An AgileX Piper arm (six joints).
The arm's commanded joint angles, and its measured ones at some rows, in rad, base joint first. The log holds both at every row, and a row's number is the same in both.
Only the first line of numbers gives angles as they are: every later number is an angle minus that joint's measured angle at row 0.
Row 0, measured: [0.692, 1.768, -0.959, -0.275, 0.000, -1.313]
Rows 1 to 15, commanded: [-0.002, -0.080, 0.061, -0.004, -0.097, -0.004]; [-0.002, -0.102, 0.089, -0.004, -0.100, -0.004]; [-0.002, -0.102, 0.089, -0.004, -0.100, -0.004]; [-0.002, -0.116, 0.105, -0.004, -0.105, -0.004]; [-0.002, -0.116, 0.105, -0.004, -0.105, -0.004]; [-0.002, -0.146, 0.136, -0.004, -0.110, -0.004]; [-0.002, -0.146, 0.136, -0.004, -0.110, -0.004]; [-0.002, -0.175, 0.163, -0.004, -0.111, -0.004]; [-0.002, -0.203, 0.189, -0.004, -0.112, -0.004]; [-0.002, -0.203, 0.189, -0.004, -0.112, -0.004]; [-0.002, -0.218, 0.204, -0.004, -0.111, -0.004]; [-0.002, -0.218, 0.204, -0.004, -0.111, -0.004]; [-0.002, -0.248, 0.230, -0.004, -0.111, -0.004]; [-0.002, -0.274, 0.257, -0.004, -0.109, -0.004]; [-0.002, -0.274, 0.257, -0.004, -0.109, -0.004]
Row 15, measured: [0.000, -0.218, 0.234, 0.000, -0.031, 0.001]
